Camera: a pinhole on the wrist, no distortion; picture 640 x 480 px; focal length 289.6 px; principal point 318.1 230.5 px. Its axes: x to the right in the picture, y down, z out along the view. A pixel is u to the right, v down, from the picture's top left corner.
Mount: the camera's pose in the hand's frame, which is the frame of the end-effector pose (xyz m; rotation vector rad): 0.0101 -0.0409 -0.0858 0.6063 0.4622 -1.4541
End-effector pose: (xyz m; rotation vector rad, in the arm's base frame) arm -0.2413 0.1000 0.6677 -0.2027 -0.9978 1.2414
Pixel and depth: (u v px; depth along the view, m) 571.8 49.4 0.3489
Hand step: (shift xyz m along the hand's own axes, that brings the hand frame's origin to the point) -0.2082 -0.5016 -0.0325
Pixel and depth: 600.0 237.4 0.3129
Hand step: 0.0186 -0.4748 -0.0366
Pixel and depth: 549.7 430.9 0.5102
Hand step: 0.3565 -0.6752 0.0849
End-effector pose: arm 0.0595 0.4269 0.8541 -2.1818 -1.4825 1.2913
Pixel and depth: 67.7 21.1 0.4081
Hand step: -0.3383 -0.0319 0.4208
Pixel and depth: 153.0 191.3 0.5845
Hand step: -0.1342 -0.1561 0.5660
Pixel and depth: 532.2 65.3 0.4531
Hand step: -0.2533 -0.5910 0.0251
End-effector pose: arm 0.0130 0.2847 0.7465 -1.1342 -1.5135 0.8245
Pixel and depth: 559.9 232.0 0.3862
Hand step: 0.0095 -0.5352 0.0079
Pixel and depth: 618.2 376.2 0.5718
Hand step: 0.3010 -0.8577 0.0092
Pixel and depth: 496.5 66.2 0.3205
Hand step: -0.1782 -0.3995 0.0177
